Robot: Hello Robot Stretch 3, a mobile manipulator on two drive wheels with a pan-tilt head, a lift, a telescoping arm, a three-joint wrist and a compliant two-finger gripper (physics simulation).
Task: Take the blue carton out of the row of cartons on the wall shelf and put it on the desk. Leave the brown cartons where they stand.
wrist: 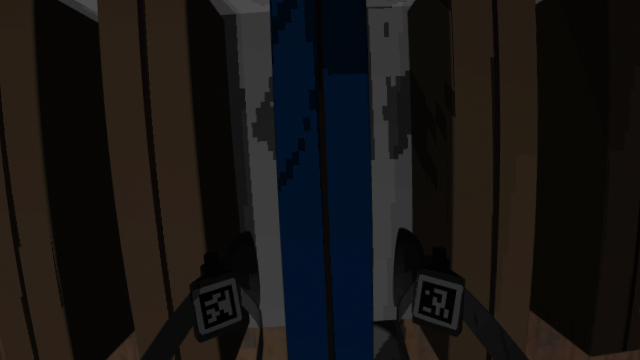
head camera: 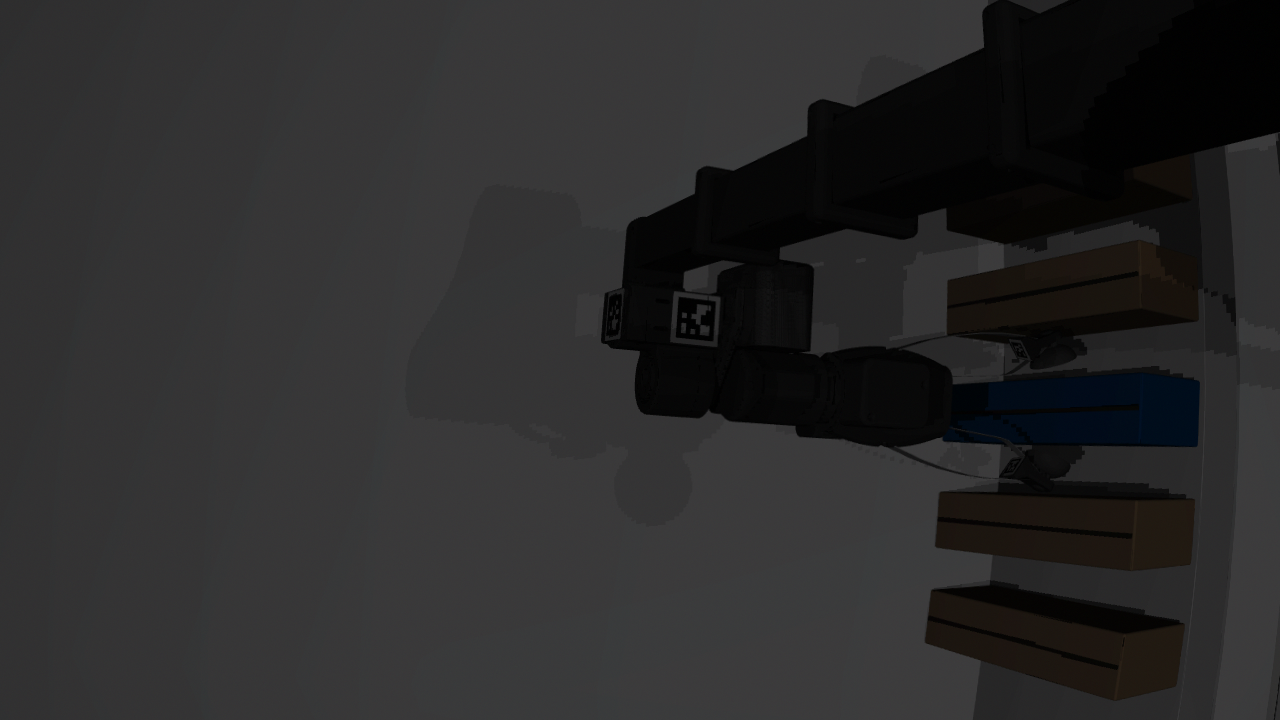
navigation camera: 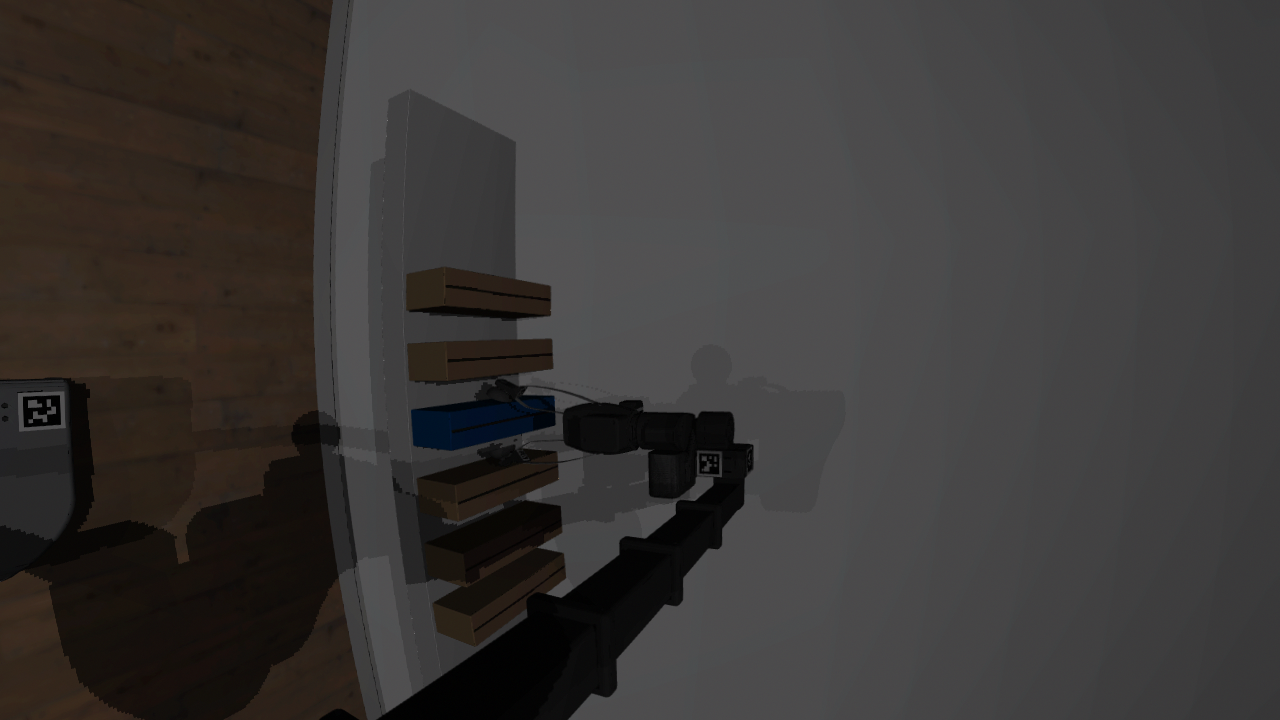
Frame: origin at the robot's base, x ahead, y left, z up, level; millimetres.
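Where they show: gripper, fingertip midpoint: (wrist: pixel 324 256) (head camera: pixel 1066 412) (navigation camera: pixel 490 422).
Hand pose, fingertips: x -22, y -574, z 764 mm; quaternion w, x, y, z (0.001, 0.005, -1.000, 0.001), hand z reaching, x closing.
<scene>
Each offset is from my fingertips to the top centre of the thing. Level surfaces: height alone.
The blue carton {dx +0, dy -41, dz +2 mm} (head camera: pixel 1163 411) (navigation camera: pixel 434 428) (wrist: pixel 345 150) stands in the row on the wall shelf {dz -78 mm} (navigation camera: pixel 447 197), between two brown cartons. My gripper (head camera: pixel 1054 407) (navigation camera: pixel 501 421) (wrist: pixel 324 256) is open around it, one finger on each side. In the wrist view a gap shows between each fingertip and the blue carton. The fingers are in the gaps beside the neighbouring brown cartons, the left one {dx +94, dy -37, dz +2 mm} (wrist: pixel 170 100) and the right one {dx -98, dy -45, dz +2 mm} (wrist: pixel 515 225); whether they touch these is too dark to tell. The desk does not show in any view.
More brown cartons {dx +189, dy -33, dz +2 mm} (head camera: pixel 1029 626) (navigation camera: pixel 483 300) stand farther along the row on both sides. My telescoping arm (head camera: pixel 939 134) (navigation camera: pixel 492 662) crosses beside the row, in front of the wall. The robot base (navigation camera: pixel 35 474) and wooden floor {dz -764 mm} (navigation camera: pixel 179 268) show at the left of the navigation view.
</scene>
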